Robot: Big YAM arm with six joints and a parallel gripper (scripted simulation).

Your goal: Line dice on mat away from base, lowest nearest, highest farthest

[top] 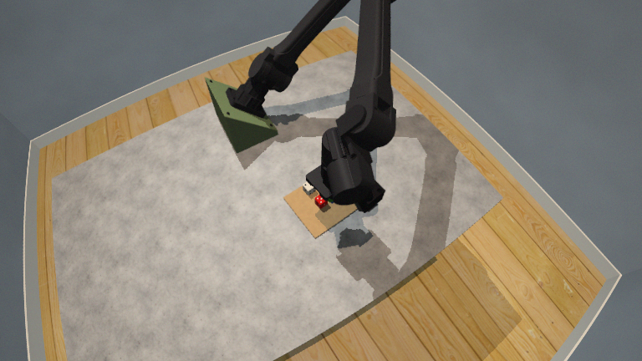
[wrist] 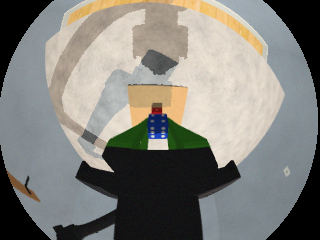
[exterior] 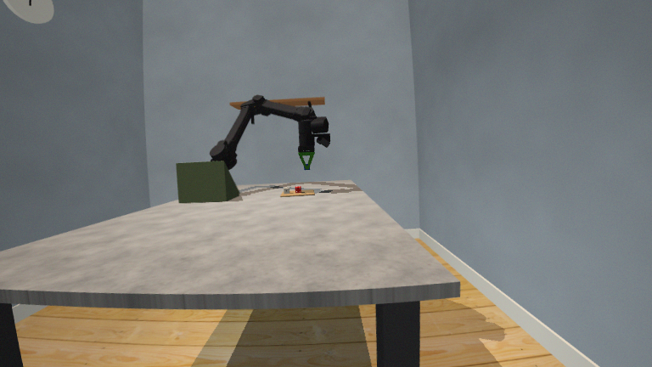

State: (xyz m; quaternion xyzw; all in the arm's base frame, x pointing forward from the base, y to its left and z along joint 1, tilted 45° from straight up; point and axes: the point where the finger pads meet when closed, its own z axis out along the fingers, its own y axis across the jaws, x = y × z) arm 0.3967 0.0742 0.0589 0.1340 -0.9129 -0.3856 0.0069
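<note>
The red die lies 100 mm below my hand, 40 mm behind it and 10 mm to the right of it. Also, from my hand: tan mat (110 mm below, 40 mm behind, 10 mm to the right); white die (100 mm below, 90 mm behind, 20 mm to the right); blue die (right at my hand).
</note>
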